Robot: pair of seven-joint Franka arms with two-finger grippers.
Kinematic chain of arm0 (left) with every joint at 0, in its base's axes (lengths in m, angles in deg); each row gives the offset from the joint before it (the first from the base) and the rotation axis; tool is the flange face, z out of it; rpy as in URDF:
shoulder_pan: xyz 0 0 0.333 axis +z
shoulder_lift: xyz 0 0 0 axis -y
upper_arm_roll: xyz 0 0 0.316 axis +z
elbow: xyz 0.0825 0 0 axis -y
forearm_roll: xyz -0.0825 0 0.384 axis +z
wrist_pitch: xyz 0 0 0 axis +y
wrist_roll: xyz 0.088 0 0 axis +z
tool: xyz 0 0 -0.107 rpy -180 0 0
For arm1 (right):
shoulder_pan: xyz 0 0 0.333 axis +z
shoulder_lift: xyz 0 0 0 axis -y
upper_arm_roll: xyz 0 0 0.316 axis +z
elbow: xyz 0.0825 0 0 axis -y
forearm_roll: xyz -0.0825 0 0.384 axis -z
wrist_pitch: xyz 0 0 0 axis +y
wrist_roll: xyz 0.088 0 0 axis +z
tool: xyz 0 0 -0.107 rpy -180 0 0
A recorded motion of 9 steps. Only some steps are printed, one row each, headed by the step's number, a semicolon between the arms.
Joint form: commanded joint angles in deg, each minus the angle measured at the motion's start. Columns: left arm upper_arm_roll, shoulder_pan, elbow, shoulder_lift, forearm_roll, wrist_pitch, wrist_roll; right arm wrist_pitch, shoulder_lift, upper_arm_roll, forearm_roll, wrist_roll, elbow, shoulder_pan.
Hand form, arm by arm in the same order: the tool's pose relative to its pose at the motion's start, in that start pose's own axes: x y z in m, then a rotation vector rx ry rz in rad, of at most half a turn. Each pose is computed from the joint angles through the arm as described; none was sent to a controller.
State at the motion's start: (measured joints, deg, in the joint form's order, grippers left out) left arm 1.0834 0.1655 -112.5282 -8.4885 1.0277 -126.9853 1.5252; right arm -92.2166 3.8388 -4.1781 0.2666 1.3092 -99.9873 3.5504
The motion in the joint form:
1: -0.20 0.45 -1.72 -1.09 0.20 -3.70 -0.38; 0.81 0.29 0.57 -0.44 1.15 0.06 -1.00
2: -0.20 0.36 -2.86 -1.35 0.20 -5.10 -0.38; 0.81 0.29 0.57 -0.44 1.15 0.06 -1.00
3: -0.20 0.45 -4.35 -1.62 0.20 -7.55 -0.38; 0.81 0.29 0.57 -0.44 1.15 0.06 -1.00
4: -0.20 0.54 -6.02 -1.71 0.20 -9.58 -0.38; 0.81 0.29 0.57 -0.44 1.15 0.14 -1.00
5: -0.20 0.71 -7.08 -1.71 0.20 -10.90 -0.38; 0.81 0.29 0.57 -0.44 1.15 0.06 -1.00
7: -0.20 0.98 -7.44 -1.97 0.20 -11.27 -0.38; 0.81 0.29 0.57 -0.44 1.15 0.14 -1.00
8: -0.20 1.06 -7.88 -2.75 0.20 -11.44 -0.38; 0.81 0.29 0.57 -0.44 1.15 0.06 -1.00
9: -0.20 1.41 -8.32 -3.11 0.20 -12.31 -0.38; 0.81 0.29 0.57 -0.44 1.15 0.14 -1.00
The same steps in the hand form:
1: -0.0014 -0.0023 0.0190 0.0020 0.0155 0.0052; -0.0030 0.0030 -0.0019 0.0081 -0.0077 -0.0123
2: -0.0047 -0.0012 0.0282 0.0016 0.0155 0.0072; -0.0030 0.0030 -0.0019 0.0081 -0.0077 -0.0123
3: -0.0082 -0.0019 0.0383 0.0011 0.0275 0.0062; -0.0030 0.0030 -0.0019 0.0081 -0.0077 -0.0123
4: -0.0136 -0.0026 0.0485 0.0007 0.0322 0.0051; -0.0030 0.0030 -0.0025 0.0081 -0.0063 -0.0123
5: -0.0171 -0.0043 0.0542 0.0007 0.0367 0.0024; -0.0030 0.0030 -0.0019 0.0081 -0.0077 -0.0123
7: -0.0186 -0.0069 0.0589 0.0013 0.0323 -0.0021; -0.0030 0.0030 -0.0025 0.0081 -0.0063 -0.0123
8: -0.0215 -0.0076 0.0697 0.0016 0.0139 -0.0031; -0.0030 0.0030 -0.0019 0.0081 -0.0077 -0.0123
9: -0.0229 -0.0110 0.0752 0.0022 0.0151 -0.0090; -0.0030 0.0030 -0.0025 0.0081 -0.0063 -0.0123

